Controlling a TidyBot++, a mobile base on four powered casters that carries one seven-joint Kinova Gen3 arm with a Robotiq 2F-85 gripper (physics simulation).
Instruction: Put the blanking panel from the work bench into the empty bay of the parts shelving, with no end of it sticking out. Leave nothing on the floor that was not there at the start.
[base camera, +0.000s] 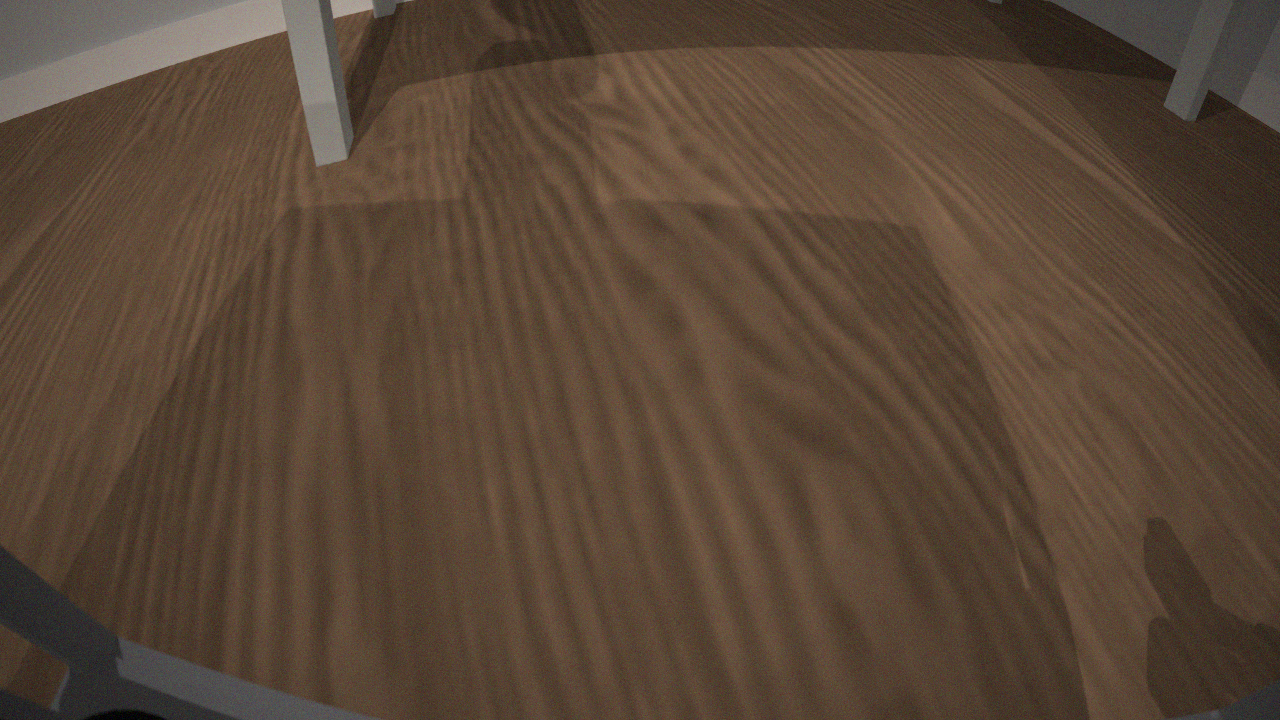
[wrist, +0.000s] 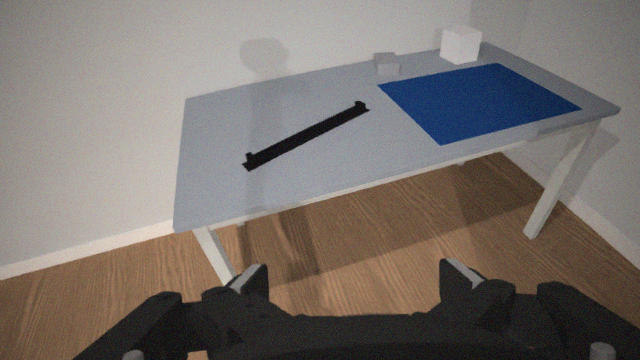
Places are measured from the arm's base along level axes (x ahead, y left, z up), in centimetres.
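Where they show: gripper, fingertip midpoint: (wrist: 353, 281).
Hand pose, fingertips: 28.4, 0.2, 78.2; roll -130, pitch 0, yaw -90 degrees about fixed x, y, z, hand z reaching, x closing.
Note:
Each offset is from my fingertips to the top centre of the thing, as dx, dy, dz. "*": to the spot under its first point. Level surfaces: height alone.
The blanking panel {* +76.1, +11.6, -41.4} (wrist: 307, 135) is a long thin black strip with a small raised block near each end. It lies slantwise on the left half of the grey work bench {dz -41.7} (wrist: 215, 195) in the wrist view, left of a blue mat. My gripper (wrist: 353, 281) is open, with no thing between its fingers. It is short of the bench's front edge and apart from the panel. The parts shelving does not show in either view.
The blue mat {dz -41.5} (wrist: 480, 104) covers much of the bench's right half. A small grey block {+127.0, -20.1, -36.7} (wrist: 387, 65) and a white cube {+136.3, -55.2, -28.7} (wrist: 460, 45) stand behind it. Bench legs (base camera: 320, 89) (base camera: 1199, 67) (wrist: 560, 182) rise from the wood floor. Walls stand behind the bench and at its right.

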